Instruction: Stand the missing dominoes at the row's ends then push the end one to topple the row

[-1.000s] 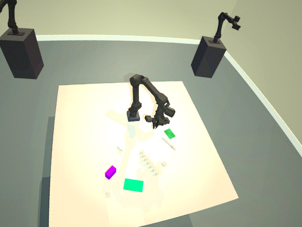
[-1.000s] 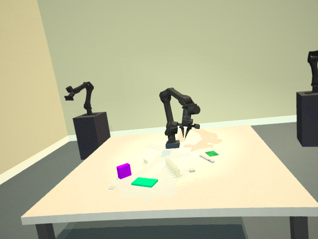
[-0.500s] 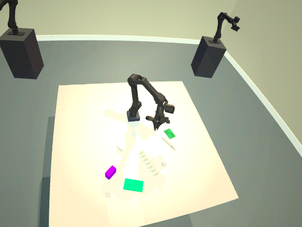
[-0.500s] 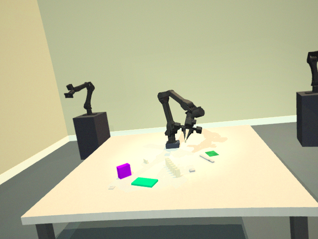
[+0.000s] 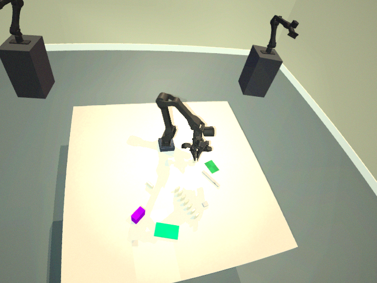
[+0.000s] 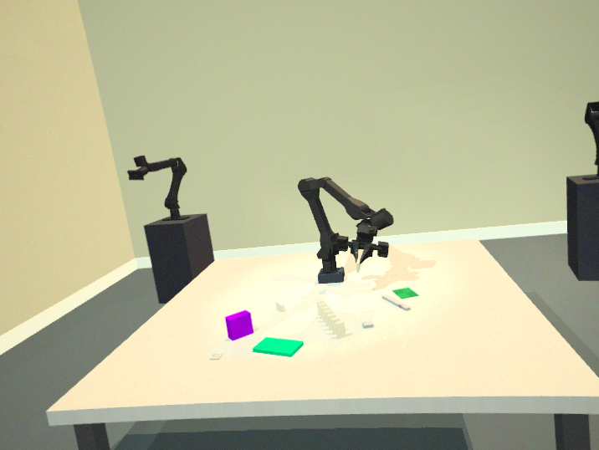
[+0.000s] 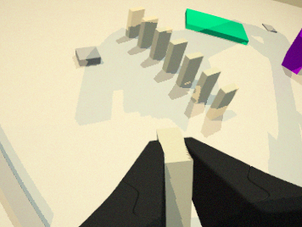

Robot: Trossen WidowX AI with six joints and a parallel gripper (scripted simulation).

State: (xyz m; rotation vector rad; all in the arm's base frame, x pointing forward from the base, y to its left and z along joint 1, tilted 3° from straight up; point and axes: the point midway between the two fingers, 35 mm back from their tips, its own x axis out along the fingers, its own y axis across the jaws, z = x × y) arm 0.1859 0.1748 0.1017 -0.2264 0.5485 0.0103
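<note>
Right now my gripper tip is 130 mm above the long bar, 120 mm to the right of it and 40 mm short of it. Also, from my gripper tip: small green pad 140 mm to the left, 130 mm below, 50 mm behind; flat teal plate 390 mm ahead, 170 mm to the right, 130 mm below; purple block 330 mm to the right, 310 mm ahead, 100 mm below.
</note>
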